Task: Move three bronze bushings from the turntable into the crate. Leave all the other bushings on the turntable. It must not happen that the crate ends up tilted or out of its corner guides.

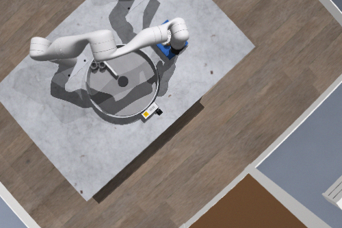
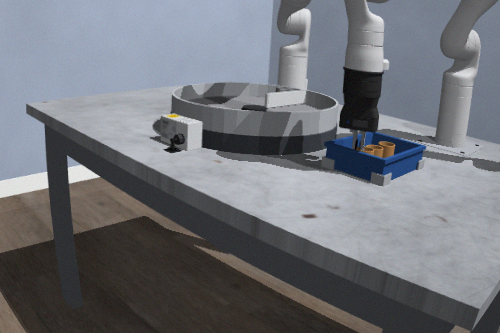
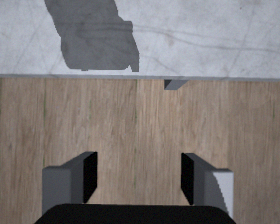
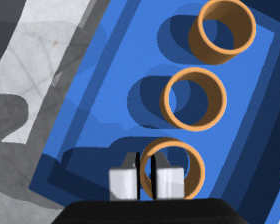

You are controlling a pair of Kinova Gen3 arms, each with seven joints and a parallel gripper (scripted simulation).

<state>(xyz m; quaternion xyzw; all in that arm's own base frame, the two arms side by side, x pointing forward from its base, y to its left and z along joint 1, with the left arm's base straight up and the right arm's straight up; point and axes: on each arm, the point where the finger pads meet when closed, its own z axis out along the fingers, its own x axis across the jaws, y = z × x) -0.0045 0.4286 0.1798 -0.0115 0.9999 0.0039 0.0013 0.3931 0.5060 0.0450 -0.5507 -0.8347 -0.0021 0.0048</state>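
Observation:
The blue crate lies 5 cm behind my right hand, 2 cm to the left of it and 2 cm below it. Round my right hand: turntable 9 cm behind, 34 cm to the right, 1 cm above.

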